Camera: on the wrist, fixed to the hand. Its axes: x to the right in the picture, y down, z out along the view.
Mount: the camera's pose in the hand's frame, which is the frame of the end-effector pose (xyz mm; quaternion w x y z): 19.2 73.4 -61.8 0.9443 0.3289 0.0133 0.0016
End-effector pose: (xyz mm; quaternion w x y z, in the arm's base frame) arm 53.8 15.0 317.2 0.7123 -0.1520 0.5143 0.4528
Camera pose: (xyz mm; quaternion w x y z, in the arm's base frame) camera -40.6 22.1 292.5 0.7150 0.0855 0.6443 0.2575
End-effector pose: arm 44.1 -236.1 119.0 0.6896 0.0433 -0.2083 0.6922
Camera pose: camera -14.1 -193.8 52.7 0.6386 0.2582 0.0401 0.7238
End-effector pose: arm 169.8 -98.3 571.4 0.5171 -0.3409 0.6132 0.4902
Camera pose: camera 78.9 -134.5 570.1 0.5915 -0.1574 0.7477 0.2575
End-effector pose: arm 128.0 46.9 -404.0 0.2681 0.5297 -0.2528 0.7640
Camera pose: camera 31.0 37.6 -412.6 0.0811 0.5778 0.0153 0.8120
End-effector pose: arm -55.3 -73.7 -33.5 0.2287 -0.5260 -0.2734 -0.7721
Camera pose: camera -57.3 -170.7 -20.5 0.3938 -0.4117 -0.5083 -0.6458
